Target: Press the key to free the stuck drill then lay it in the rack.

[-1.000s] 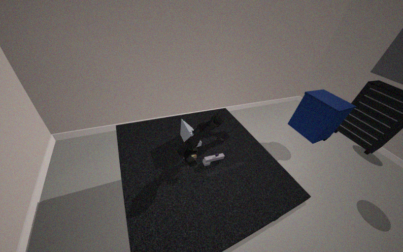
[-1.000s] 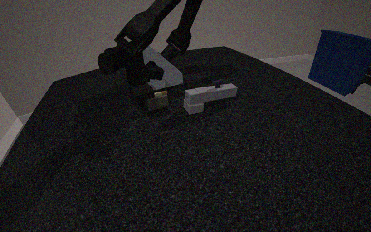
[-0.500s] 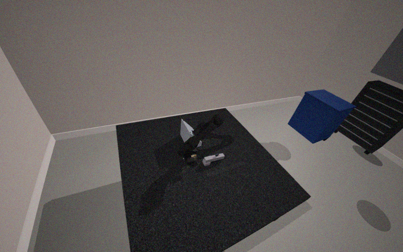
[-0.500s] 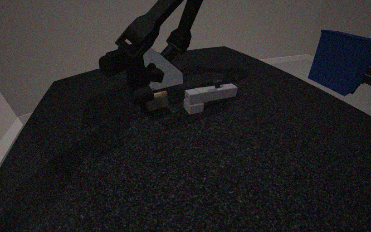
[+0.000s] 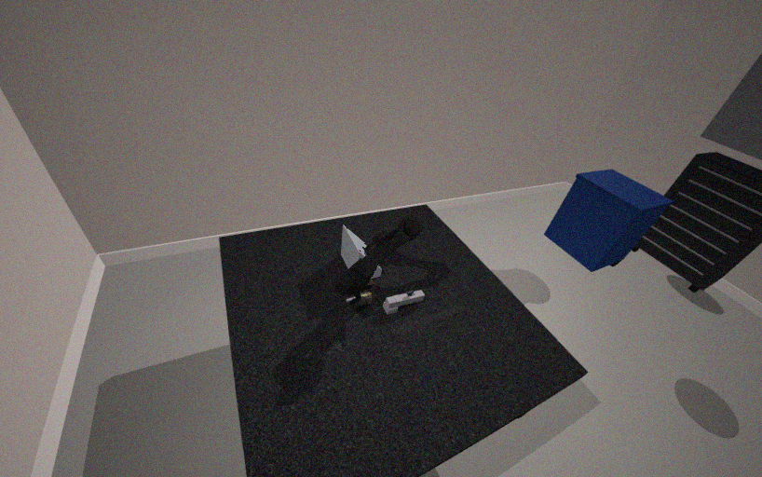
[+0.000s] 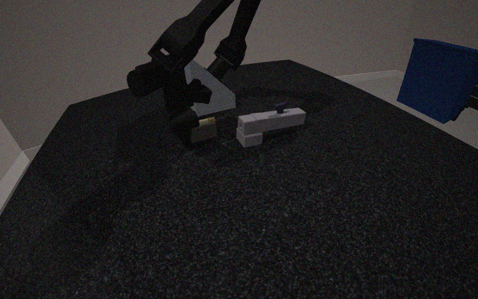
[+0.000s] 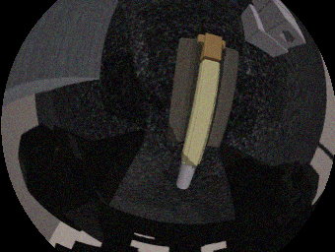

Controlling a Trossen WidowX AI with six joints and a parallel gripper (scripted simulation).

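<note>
Now: the drill 30 mm to the left of my gripper tip and 30 mm above it. From my gripper tip the other things lie so: light grey housing block (70 mm ahead, 220 mm to the left, 20 mm above); then key (70 mm ahead, 240 mm to the left, 40 mm above).
</note>
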